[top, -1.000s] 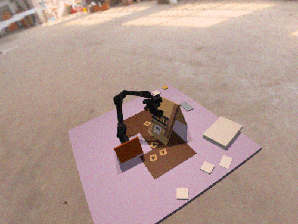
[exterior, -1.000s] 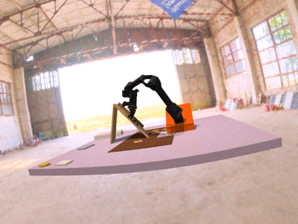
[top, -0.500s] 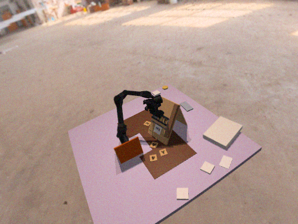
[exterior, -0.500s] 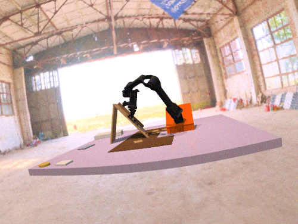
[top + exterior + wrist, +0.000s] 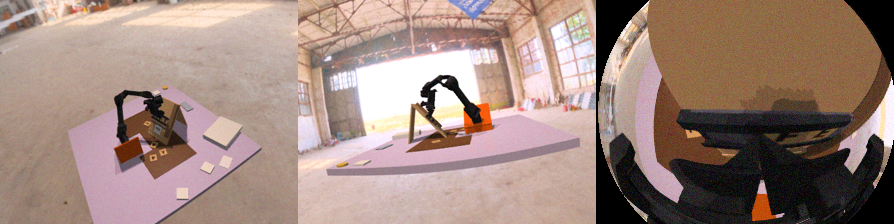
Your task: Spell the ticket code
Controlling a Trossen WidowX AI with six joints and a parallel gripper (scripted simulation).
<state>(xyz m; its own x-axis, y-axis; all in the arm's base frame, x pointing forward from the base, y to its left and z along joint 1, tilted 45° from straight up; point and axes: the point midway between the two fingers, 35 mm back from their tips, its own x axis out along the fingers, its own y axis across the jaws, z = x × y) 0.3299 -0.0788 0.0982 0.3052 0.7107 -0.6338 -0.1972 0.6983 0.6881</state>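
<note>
My gripper tip is now 40 mm past the white ticket, 40 mm to the left of it and 90 mm above it. The rest, counted from my gripper tip: cream slab (380 mm ahead, 390 mm to the right, 140 mm below); then brown mat (140 mm behind, 20 mm to the right, 160 mm below); then grey plate (380 mm ahead, 100 mm to the left, 150 mm below).
</note>
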